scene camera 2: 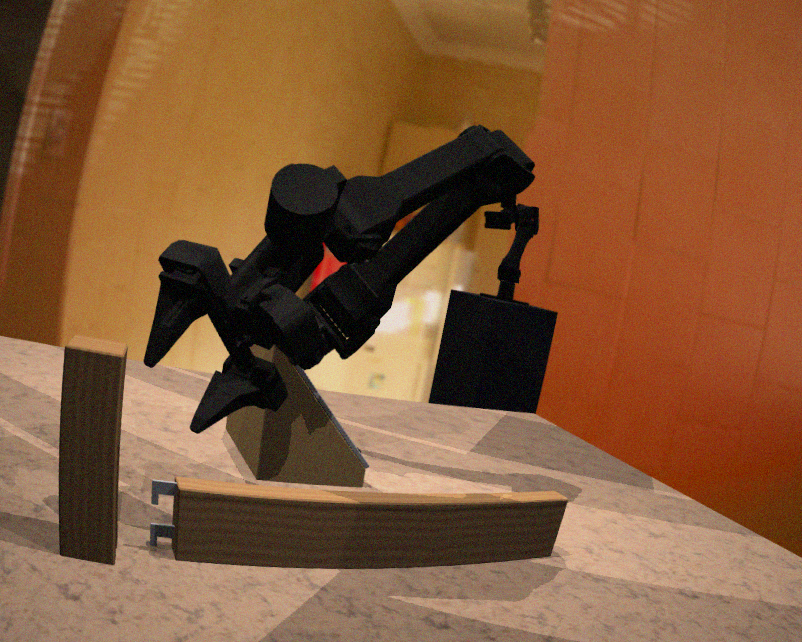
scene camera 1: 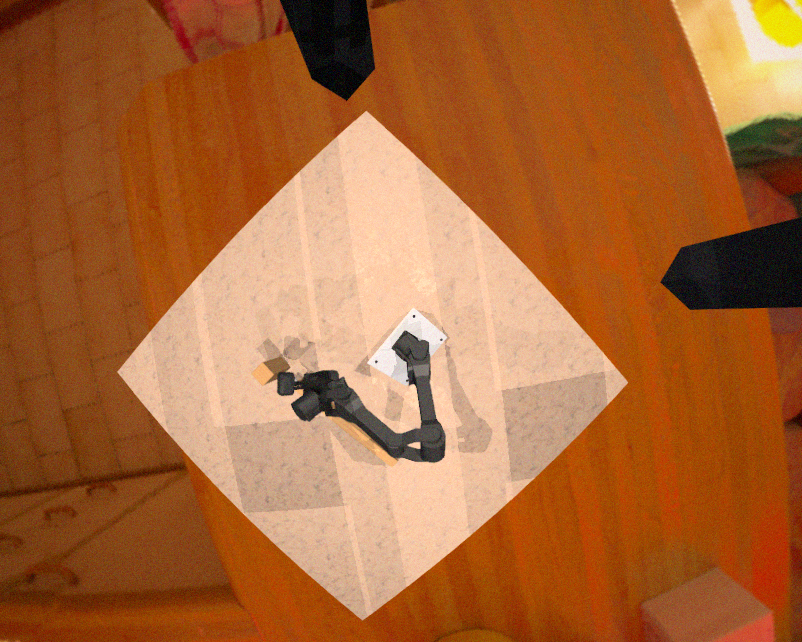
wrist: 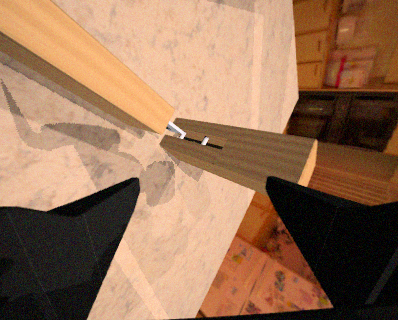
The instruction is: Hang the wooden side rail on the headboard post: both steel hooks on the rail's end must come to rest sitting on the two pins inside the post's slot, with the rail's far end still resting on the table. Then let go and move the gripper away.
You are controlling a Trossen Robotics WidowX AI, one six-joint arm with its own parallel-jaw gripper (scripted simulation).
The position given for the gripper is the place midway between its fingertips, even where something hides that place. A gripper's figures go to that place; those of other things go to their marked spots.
Labels:
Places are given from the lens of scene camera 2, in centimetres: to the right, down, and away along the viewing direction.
gripper [scene camera 2: 170, 400]: -19, 7, 56
wooden side rail [scene camera 2: 215, 522]: -16, 17, 54
headboard post [scene camera 2: 93, 376]: -23, 4, 46
The marked spots on the headboard post and the wooden side rail are 17 cm apart.

